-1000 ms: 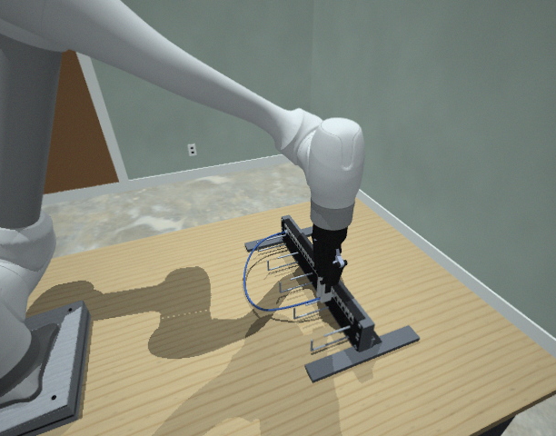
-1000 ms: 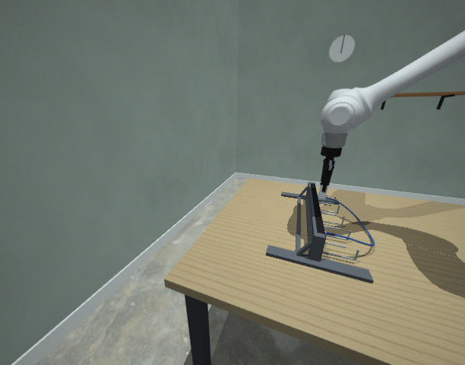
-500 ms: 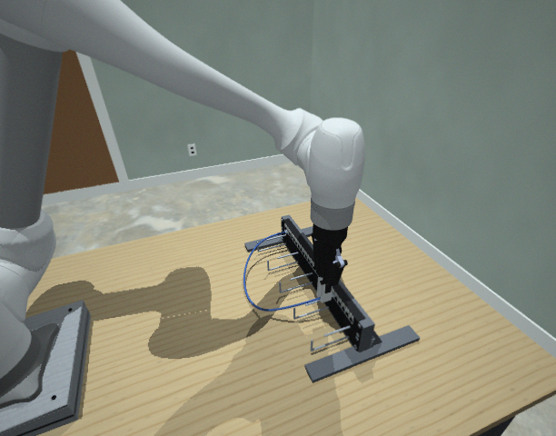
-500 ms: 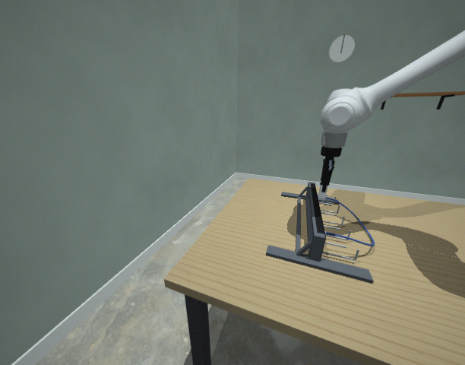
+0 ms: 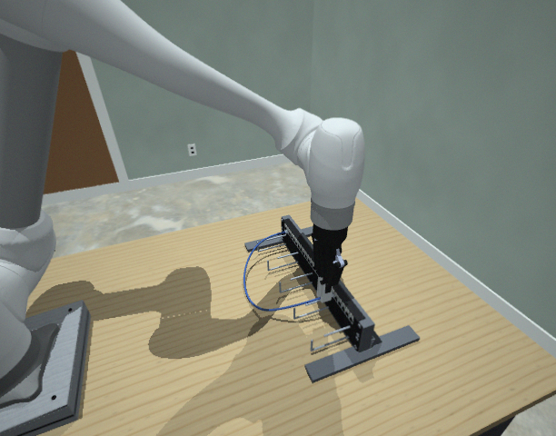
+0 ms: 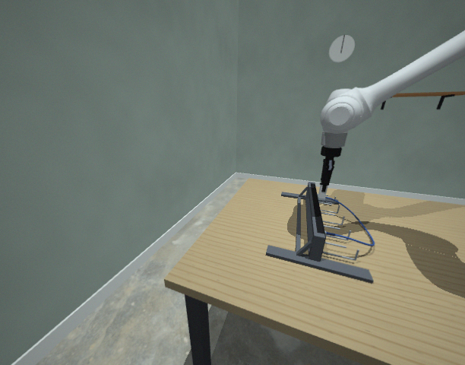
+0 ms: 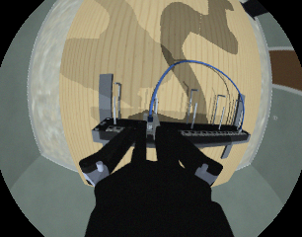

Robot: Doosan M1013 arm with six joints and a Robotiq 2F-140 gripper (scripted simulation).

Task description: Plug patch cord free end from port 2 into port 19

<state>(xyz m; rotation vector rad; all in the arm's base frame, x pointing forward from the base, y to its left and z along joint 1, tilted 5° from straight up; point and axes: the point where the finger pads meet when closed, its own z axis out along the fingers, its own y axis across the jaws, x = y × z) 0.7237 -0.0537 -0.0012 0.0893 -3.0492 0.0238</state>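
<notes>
The cord plug is 10 mm ahead of my hand and 30 mm below it.
</notes>
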